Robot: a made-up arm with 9 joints.
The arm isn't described. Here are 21 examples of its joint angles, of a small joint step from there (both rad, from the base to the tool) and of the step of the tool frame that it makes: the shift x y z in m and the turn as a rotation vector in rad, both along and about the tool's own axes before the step.
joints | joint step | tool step
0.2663 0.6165 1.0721 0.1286 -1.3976 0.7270 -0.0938 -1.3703 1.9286 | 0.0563 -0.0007 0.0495 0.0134 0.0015 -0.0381 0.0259 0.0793 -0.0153 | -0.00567 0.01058 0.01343 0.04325 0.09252 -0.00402
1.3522 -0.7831 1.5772 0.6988 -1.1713 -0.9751 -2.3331 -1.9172 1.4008 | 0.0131 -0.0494 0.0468 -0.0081 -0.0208 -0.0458 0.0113 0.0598 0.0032 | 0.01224 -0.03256 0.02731 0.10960 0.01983 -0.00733
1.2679 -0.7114 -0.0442 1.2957 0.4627 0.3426 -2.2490 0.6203 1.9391 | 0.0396 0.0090 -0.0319 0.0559 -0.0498 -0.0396 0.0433 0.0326 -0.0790 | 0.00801 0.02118 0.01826 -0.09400 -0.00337 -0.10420
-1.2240 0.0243 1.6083 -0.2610 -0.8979 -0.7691 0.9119 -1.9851 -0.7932 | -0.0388 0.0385 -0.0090 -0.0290 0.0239 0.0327 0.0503 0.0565 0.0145 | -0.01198 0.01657 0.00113 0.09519 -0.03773 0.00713
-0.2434 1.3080 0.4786 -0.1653 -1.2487 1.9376 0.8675 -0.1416 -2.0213 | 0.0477 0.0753 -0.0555 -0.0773 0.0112 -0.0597 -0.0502 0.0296 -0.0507 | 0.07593 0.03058 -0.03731 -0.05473 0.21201 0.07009
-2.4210 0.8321 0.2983 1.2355 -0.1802 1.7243 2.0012 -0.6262 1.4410 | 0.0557 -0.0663 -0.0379 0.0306 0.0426 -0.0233 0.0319 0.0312 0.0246 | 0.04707 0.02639 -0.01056 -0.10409 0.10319 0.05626
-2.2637 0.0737 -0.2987 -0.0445 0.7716 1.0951 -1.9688 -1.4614 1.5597 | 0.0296 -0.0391 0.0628 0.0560 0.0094 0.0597 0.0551 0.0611 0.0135 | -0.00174 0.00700 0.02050 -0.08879 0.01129 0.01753
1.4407 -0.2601 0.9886 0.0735 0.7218 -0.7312 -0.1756 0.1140 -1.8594 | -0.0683 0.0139 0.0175 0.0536 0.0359 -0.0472 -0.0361 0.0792 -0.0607 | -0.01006 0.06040 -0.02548 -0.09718 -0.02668 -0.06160
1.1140 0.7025 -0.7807 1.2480 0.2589 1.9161 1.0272 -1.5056 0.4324 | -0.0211 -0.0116 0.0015 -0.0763 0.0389 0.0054 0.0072 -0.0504 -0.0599 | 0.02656 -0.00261 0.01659 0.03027 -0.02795 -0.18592
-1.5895 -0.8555 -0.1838 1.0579 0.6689 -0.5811 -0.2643 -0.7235 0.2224 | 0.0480 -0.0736 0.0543 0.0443 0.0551 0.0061 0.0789 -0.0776 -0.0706 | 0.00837 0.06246 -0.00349 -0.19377 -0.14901 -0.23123
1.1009 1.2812 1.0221 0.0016 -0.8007 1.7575 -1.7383 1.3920 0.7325 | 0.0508 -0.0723 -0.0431 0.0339 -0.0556 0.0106 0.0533 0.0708 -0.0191 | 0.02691 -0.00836 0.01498 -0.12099 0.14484 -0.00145
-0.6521 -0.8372 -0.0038 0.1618 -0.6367 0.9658 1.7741 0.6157 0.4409 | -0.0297 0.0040 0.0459 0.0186 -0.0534 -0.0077 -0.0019 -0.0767 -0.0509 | 0.00367 0.02129 -0.00798 0.00689 -0.01938 -0.06815
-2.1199 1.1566 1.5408 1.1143 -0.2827 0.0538 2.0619 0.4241 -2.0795 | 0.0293 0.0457 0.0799 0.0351 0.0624 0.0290 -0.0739 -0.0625 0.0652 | -0.03065 -0.00425 0.00508 -0.03788 -0.05196 -0.02464
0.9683 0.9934 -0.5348 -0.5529 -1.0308 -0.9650 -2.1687 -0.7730 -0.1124 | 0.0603 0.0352 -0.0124 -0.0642 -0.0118 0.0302 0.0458 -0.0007 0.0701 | 0.00968 -0.02018 -0.02237 -0.06070 -0.08531 0.02521
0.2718 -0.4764 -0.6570 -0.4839 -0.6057 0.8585 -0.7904 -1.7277 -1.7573 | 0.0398 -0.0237 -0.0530 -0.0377 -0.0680 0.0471 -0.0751 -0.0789 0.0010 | -0.01829 0.02160 0.01753 -0.14124 0.00709 -0.03326
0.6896 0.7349 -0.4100 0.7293 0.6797 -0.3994 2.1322 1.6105 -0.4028 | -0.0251 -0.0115 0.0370 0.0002 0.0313 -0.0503 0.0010 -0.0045 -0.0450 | 0.00202 0.02081 0.02118 -0.09190 -0.00098 -0.01178
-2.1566 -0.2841 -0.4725 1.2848 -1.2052 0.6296 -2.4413 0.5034 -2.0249 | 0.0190 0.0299 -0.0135 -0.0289 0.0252 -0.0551 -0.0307 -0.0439 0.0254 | 0.01638 0.00437 -0.01324 -0.01059 0.06757 -0.11216
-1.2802 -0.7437 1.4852 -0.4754 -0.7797 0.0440 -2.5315 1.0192 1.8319 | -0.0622 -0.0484 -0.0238 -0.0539 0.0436 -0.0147 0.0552 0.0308 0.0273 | -0.03936 -0.05813 0.02684 0.12512 -0.01269 0.03865
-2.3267 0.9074 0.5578 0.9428 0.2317 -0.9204 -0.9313 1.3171 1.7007 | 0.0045 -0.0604 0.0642 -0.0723 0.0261 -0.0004 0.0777 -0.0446 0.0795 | -0.00901 -0.04027 0.01658 0.12490 -0.07004 -0.00261
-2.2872 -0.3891 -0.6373 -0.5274 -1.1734 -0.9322 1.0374 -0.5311 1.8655 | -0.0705 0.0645 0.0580 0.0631 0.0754 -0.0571 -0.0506 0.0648 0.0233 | 0.02163 -0.06362 -0.03960 0.11062 0.06342 0.06171
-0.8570 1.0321 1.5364 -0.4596 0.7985 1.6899 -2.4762 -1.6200 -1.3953 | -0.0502 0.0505 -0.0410 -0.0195 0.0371 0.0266 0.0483 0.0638 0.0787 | 0.00293 -0.00112 -0.01856 0.05032 -0.05779 0.13072
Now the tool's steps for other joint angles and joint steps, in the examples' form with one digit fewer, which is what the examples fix.
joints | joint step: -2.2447 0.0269 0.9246 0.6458 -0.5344 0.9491 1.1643 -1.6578 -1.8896 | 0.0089 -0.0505 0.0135 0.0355 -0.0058 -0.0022 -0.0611 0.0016 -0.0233
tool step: -0.0319 -0.0036 0.0041 0.0048 -0.0842 -0.0014
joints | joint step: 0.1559 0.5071 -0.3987 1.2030 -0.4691 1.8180 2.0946 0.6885 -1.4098 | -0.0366 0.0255 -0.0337 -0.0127 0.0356 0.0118 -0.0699 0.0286 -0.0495
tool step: 0.0087 -0.0212 -0.0212 0.0315 0.0883 -0.0656
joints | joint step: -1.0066 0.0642 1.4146 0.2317 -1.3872 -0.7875 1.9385 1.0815 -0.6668 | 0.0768 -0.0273 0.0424 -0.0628 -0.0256 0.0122 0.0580 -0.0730 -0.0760
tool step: -0.0330 0.0628 0.0200 -0.0160 -0.0792 -0.0153
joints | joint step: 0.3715 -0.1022 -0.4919 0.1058 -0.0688 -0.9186 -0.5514 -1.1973 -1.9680 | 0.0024 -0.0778 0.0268 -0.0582 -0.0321 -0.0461 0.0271 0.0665 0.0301
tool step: -0.0462 0.0058 0.0112 -0.0067 -0.0634 0.0626
